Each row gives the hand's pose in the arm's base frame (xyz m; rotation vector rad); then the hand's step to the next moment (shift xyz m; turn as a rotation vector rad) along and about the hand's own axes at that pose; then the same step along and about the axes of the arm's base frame.
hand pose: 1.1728 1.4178 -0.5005 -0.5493 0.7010 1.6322
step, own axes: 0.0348 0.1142 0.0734 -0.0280 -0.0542 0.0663
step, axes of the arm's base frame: -0.1164 0.0647 0.0438 0.0601 0.0329 0.0585
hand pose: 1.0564 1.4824 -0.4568 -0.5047 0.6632 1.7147
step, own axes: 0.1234 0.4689 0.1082 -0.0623 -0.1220 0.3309
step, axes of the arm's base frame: -0.4835 0.0827 0.0790 0.1372 0.1956 0.2668
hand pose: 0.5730 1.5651 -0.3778 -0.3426 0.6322 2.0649
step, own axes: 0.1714 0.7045 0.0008 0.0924 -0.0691 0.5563
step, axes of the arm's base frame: -0.6858 -0.1936 0.1335 0.0099 0.4062 0.3971
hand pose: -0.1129 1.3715 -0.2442 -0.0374 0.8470 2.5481
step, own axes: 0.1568 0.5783 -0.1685 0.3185 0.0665 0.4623
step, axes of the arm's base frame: -0.4064 -0.4425 0.1626 -0.2615 0.3487 0.3600
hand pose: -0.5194 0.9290 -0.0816 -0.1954 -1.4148 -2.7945
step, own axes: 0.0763 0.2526 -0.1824 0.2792 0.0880 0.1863
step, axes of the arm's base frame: -0.0807 -0.2923 0.1045 -0.2515 0.1122 0.2111
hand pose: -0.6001 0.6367 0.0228 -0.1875 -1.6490 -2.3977
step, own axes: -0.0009 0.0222 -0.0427 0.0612 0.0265 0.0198
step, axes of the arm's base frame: 0.0075 -0.0473 0.0045 -0.0528 0.0025 0.0452
